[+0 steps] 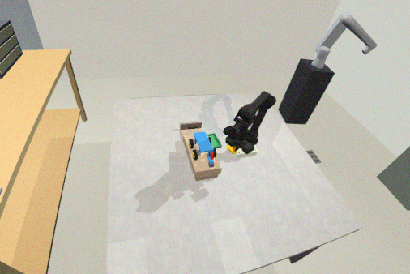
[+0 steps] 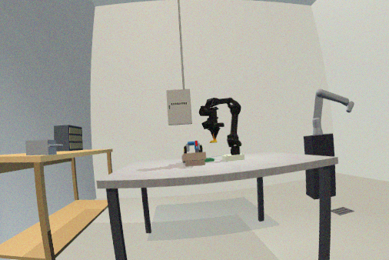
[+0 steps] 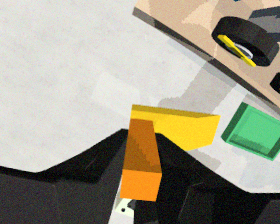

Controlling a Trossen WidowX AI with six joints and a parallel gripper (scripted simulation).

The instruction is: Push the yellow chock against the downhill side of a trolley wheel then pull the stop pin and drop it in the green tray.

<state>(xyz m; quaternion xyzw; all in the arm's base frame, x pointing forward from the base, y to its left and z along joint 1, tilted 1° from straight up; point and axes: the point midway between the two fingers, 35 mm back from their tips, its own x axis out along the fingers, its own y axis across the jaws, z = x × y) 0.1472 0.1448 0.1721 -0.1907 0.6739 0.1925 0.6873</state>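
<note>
The yellow chock lies 2 cm to the right of my gripper tip, 1 cm below it and 1 cm ahead of it. From my gripper tip the other things lie so: blue trolley: 17 cm ahead, 7 cm to the right, 6 cm below; then red-headed stop pin: 13 cm ahead, 4 cm below, 3 cm to the left; then green tray: 22 cm to the right, 18 cm below, 7 cm ahead.
</note>
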